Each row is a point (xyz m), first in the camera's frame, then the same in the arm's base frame.
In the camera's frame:
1: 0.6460 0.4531 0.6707
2: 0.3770 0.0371 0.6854
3: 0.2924 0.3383 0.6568
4: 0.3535 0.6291 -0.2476
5: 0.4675 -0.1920 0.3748
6: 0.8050 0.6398 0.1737
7: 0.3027 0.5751 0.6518
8: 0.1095 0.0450 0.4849
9: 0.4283 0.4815 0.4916
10: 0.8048 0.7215 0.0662
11: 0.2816 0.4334 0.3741
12: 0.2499 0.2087 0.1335
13: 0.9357 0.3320 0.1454
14: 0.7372 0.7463 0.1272
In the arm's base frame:
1: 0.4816 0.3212 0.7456
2: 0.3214 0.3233 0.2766
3: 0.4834 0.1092 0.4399
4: -0.0963 -0.4413 0.9567
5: -0.0748 0.3353 0.2704
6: 0.1508 0.0976 1.1300
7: 0.6082 0.0058 0.6129
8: 0.2224 0.0225 0.1690
9: 0.4004 0.0582 0.6782
10: 0.1096 0.0052 1.2194
11: 0.3110 -0.0865 0.5849
12: 0.0000 -0.1296 0.4810
13: -0.0706 0.3192 1.0095
14: 0.1870 -0.0242 1.1741

